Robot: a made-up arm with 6 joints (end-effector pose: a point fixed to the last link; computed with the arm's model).
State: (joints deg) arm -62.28 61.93 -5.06 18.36 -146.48 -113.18
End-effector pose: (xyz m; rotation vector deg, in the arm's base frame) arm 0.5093 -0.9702 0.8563 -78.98 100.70 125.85
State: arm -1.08 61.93 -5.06 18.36 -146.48 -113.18
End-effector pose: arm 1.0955 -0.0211 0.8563 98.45 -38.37 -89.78
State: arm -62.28 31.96 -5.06 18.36 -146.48 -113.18
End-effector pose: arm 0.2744 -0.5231 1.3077 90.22 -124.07 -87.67
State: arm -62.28 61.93 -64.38 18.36 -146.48 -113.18
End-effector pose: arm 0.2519 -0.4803 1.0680 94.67 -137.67 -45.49
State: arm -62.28 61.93 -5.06 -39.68 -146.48 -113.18
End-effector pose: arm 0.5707 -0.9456 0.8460 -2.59 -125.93 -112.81
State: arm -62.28 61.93 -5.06 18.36 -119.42 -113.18
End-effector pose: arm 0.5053 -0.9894 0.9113 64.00 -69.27 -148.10
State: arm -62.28 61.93 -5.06 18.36 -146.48 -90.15
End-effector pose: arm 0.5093 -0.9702 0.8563 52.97 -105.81 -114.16
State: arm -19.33 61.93 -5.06 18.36 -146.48 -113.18
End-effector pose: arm 1.0338 -0.3631 0.8563 95.79 -56.24 -101.91
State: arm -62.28 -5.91 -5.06 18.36 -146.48 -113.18
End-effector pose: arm -0.1173 0.2223 1.4241 94.82 -139.93 -32.88
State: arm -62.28 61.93 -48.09 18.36 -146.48 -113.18
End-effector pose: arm 0.3308 -0.6305 1.0697 92.95 -131.22 -69.24
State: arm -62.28 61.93 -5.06 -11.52 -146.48 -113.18
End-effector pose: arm 0.5402 -0.9526 0.8581 37.13 -117.96 -123.07
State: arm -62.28 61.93 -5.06 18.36 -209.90 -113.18
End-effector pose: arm 0.5760 -1.0081 0.7497 -87.58 138.34 39.69
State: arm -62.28 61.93 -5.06 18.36 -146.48 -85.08
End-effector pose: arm 0.5093 -0.9702 0.8563 47.43 -106.23 -111.16
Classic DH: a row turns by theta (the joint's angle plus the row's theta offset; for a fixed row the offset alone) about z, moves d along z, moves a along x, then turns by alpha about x. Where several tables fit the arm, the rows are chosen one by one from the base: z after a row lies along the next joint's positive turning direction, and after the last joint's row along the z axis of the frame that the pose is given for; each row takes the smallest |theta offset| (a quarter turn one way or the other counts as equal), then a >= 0, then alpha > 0; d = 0 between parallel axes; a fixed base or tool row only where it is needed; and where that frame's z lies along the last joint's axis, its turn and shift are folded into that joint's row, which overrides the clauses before.
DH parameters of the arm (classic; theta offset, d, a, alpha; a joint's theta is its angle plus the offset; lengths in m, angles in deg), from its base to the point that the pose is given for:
joint 1: 0 0.1386 0 -90
joint 2: -90 0 0.7176 0
joint 3: 90 0.0213 0 90
joint 4: 0 0.6992 0 -90
joint 5: 0 0 0 90
joint 6: 0 0.1249 0 0

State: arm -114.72 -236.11 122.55 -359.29 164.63 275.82
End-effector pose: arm -0.0020 -0.0563 -0.4625 -18.02 -68.52 146.16
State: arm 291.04 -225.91 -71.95 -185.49 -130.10 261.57
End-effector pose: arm 0.4087 -1.0287 -0.1556 -163.69 -38.37 8.66
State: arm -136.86 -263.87 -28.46 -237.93 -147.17 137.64
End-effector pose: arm -0.9564 -0.8468 0.2545 -120.78 -49.77 -38.06
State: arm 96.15 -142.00 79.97 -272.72 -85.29 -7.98
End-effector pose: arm 0.2172 -1.0540 -0.0994 -95.18 47.67 -94.26
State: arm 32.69 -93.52 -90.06 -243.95 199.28 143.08
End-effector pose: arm -0.5790 -0.3903 -0.4868 18.75 -11.68 59.56
